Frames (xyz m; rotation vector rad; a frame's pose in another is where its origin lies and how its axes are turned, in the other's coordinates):
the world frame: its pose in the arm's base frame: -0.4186 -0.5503 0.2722 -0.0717 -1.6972 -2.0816
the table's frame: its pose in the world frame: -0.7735 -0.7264 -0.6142 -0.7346 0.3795 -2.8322
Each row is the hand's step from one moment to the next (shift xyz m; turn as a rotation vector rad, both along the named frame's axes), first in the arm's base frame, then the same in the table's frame.
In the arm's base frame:
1: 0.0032 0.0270 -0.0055 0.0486 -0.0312 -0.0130
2: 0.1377 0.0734 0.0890 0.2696 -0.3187 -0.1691
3: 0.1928 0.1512 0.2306 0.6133 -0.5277 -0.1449
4: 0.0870 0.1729 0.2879 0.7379 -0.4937 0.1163
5: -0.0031 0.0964 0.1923 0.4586 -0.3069 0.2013
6: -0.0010 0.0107 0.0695 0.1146 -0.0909 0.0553
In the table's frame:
1: 0.0235 -0.0011 0.0148 0.0103 -0.0017 -0.0583
2: 0.0971 -0.1472 -0.0342 -0.0101 0.1041 -0.4381
3: 0.1297 -0.3105 0.0036 0.0261 -0.0148 -0.8214
4: 0.0625 -0.3248 0.1047 0.0202 -0.3054 -0.8415
5: -0.0070 -0.1896 0.1014 -0.0377 -0.3064 -0.4997
6: -0.0199 -0.0643 0.0204 -0.0216 -0.0785 -0.1335

